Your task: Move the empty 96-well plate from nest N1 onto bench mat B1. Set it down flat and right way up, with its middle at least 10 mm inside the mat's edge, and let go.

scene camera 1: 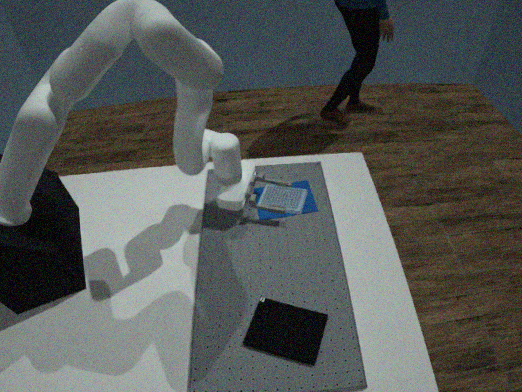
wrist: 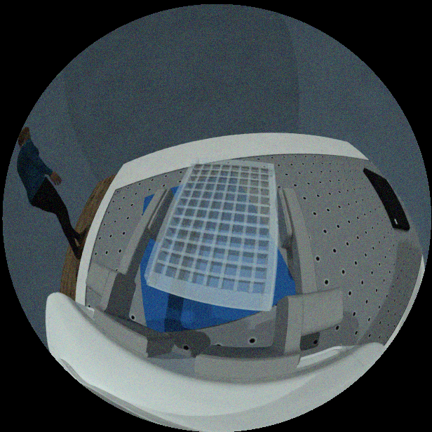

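Seen in the pictures: hand at its tool point: [scene camera 1: 280, 196]; arm's base at its link origin: [scene camera 1: 6, 207].
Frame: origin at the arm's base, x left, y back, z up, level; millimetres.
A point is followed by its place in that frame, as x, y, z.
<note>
The clear 96-well plate [scene camera 1: 280, 199] @[251, -642, -212] [wrist: 215, 230] is right way up between the fingers of my gripper [scene camera 1: 286, 198] @[260, -642, -211] [wrist: 225, 192], which is shut on its two long sides. The plate is over the blue bench mat B1 [scene camera 1: 311, 202] @[275, -730, -248] [wrist: 200, 317] and turned a little against it. A finger's shadow falls apart from the finger in the scene view, so the plate looks slightly raised; the exact gap is hidden. The black nest N1 [scene camera 1: 286, 331] @[-119, -681, -238] [wrist: 387, 200] holds no plate and lies at the near end of the board in the scene view.
The grey perforated board [scene camera 1: 280, 265] @[59, -654, -249] [wrist: 345, 240] carries the mat and the nest, on a white table [scene camera 1: 385, 280] @[32, -923, -263]. The black block [scene camera 1: 40, 250] @[-67, -112, -68] is by the arm's base at the left. A person [scene camera 1: 361, 50] [wrist: 42, 185] stands beyond the table on the wooden floor.
</note>
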